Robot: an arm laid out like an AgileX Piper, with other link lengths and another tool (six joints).
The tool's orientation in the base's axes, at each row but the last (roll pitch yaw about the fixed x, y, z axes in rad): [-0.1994 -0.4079 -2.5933]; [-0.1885 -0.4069 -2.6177]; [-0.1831 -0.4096 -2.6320]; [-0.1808 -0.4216 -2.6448]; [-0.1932 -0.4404 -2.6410]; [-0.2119 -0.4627 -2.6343]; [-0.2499 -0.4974 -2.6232]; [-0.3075 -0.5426 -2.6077]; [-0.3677 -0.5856 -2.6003]
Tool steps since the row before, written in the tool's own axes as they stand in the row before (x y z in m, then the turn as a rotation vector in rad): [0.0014 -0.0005 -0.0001 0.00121 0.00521 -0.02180]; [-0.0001 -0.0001 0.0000 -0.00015 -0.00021 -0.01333]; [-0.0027 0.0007 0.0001 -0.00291 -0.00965 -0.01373]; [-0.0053 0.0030 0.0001 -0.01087 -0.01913 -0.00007]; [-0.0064 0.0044 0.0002 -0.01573 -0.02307 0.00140]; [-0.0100 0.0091 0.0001 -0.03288 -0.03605 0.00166]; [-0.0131 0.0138 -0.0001 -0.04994 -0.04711 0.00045]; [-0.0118 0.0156 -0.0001 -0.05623 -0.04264 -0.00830]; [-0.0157 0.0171 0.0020 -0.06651 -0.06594 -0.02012]
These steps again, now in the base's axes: [-0.0014 -0.0002 0.0006 -0.00812 -0.00588 -0.02008]; [0.0000 0.0001 0.0000 -0.00571 -0.00017 -0.01205]; [0.0025 0.0006 -0.0011 -0.00760 0.00949 -0.01193]; [0.0055 -0.0004 -0.0026 0.00096 0.02194 -0.00137]; [0.0069 -0.0012 -0.0033 0.00392 0.02764 -0.00146]; [0.0114 -0.0038 -0.0061 0.01236 0.04679 -0.00644]; [0.0152 -0.0067 -0.0093 0.02057 0.06416 -0.01321]; [0.0141 -0.0089 -0.0102 0.02171 0.06296 -0.02476]; [0.0178 -0.0088 -0.0122 0.01441 0.08890 -0.03265]
